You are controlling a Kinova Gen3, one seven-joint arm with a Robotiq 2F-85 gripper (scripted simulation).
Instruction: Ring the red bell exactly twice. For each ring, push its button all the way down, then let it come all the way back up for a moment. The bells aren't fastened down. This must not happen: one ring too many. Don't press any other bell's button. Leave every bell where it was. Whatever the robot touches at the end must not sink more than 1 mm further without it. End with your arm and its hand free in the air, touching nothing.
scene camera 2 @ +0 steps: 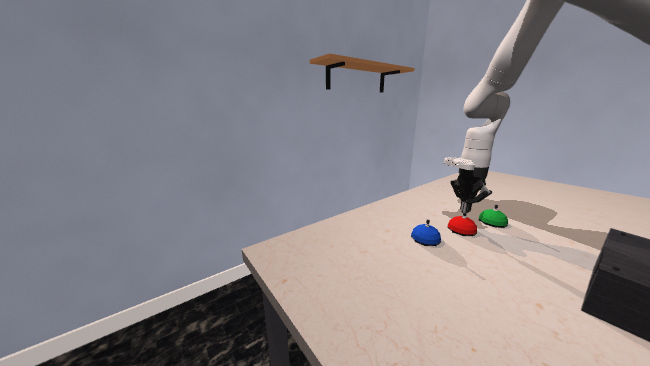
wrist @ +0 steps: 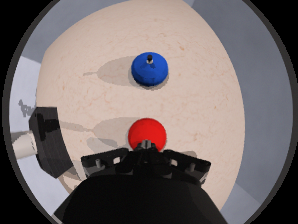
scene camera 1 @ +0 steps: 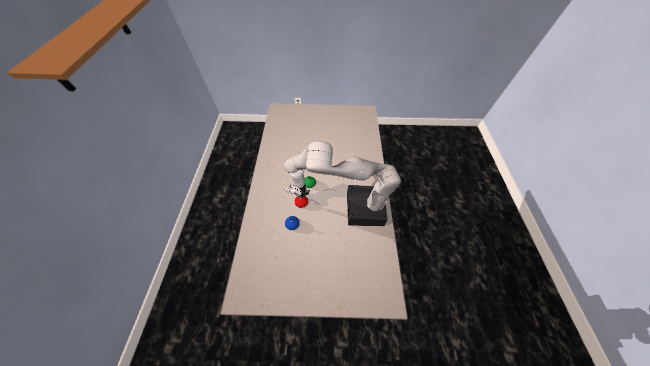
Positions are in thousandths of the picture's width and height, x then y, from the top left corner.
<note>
I see my gripper (scene camera 2: 715,581), a blue bell (wrist: 502,315) and a red bell (wrist: 492,574).
My gripper is seen too in the wrist view (wrist: 492,650).
</note>
